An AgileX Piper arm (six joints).
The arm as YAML. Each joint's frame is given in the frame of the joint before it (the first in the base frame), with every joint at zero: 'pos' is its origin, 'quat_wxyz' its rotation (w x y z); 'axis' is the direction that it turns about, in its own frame. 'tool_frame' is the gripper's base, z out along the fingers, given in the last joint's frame.
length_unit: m
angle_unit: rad
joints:
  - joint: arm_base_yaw
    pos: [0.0, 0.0, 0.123]
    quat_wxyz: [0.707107, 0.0, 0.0, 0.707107]
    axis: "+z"
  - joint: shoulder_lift
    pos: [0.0, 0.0, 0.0]
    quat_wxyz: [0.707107, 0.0, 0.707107, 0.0]
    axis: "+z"
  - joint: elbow
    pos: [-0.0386, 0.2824, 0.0]
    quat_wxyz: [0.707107, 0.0, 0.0, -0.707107]
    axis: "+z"
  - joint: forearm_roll
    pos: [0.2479, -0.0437, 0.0]
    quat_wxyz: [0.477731, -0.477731, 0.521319, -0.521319]
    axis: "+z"
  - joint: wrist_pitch
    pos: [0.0, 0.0, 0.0]
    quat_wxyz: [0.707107, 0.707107, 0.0, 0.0]
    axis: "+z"
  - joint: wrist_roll
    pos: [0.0, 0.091, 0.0]
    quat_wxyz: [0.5, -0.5, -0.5, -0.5]
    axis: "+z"
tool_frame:
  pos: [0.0, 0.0, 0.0]
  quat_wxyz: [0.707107, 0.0, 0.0, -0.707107]
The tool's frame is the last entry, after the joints.
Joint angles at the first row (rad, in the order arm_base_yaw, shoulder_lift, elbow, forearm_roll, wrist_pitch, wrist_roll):
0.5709 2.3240 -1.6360 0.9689 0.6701 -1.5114
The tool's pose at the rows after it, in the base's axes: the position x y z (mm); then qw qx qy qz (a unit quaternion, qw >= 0):
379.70 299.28 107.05 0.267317 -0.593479 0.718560 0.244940
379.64 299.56 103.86 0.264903 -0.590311 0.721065 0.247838
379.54 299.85 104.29 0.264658 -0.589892 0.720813 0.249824
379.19 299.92 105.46 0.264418 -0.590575 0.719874 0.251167
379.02 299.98 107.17 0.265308 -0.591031 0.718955 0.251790
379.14 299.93 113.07 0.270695 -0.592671 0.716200 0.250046
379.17 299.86 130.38 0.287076 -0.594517 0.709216 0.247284
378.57 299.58 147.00 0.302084 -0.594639 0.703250 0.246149
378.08 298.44 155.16 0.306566 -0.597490 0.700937 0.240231
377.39 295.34 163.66 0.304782 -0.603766 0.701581 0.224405
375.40 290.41 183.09 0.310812 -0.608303 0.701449 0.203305
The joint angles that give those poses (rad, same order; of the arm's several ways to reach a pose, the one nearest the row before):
0.5709 2.3349 -1.6359 0.9711 0.6701 -1.5114
0.5709 2.3422 -1.6360 0.9794 0.6701 -1.5113
0.5709 2.3422 -1.6372 0.9821 0.6737 -1.5113
0.5708 2.3398 -1.6372 0.9821 0.6780 -1.5113
0.5709 2.3362 -1.6372 0.9821 0.6804 -1.5114
0.5709 2.3237 -1.6372 0.9786 0.6804 -1.5113
0.5709 2.2875 -1.6372 0.9764 0.6804 -1.5113
0.5708 2.2529 -1.6372 0.9764 0.6820 -1.5087
0.5709 2.2341 -1.6372 0.9549 0.6820 -1.4948
0.5709 2.2109 -1.6372 0.8904 0.6820 -1.4499
0.5709 2.1622 -1.6352 0.8092 0.6820 -1.3869

